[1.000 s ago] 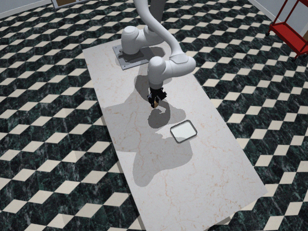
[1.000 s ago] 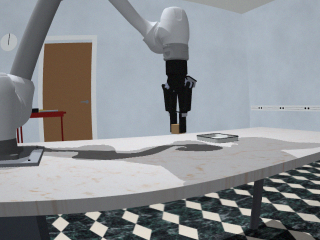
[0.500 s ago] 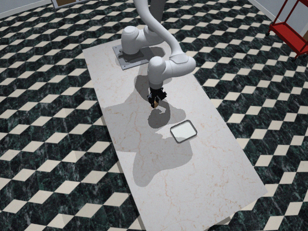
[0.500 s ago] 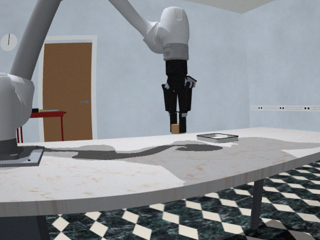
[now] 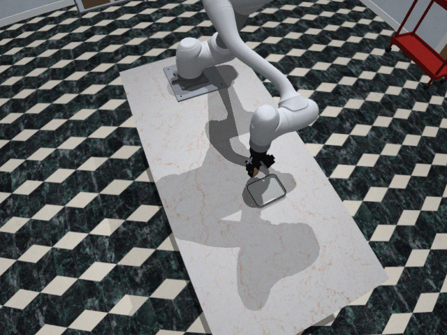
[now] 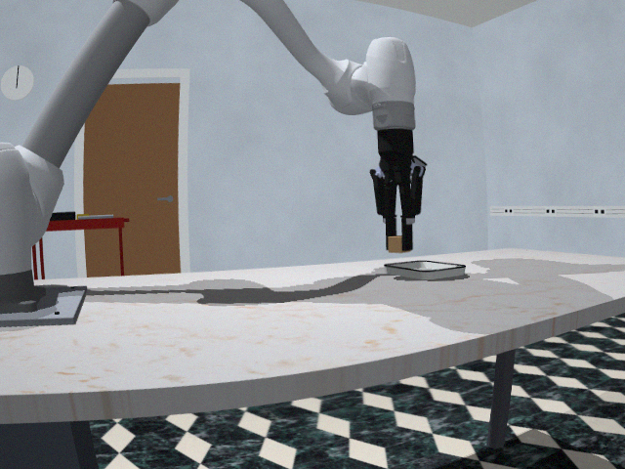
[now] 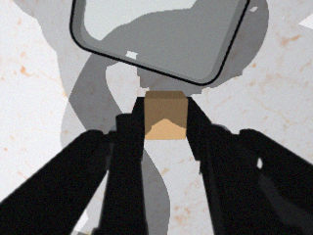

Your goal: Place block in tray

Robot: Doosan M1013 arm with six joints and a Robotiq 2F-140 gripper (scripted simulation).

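My gripper is now 90 mm short of the white tray, 80 mm above it and 30 mm to the right of it. Also, from my hand: tan block 20 mm below.
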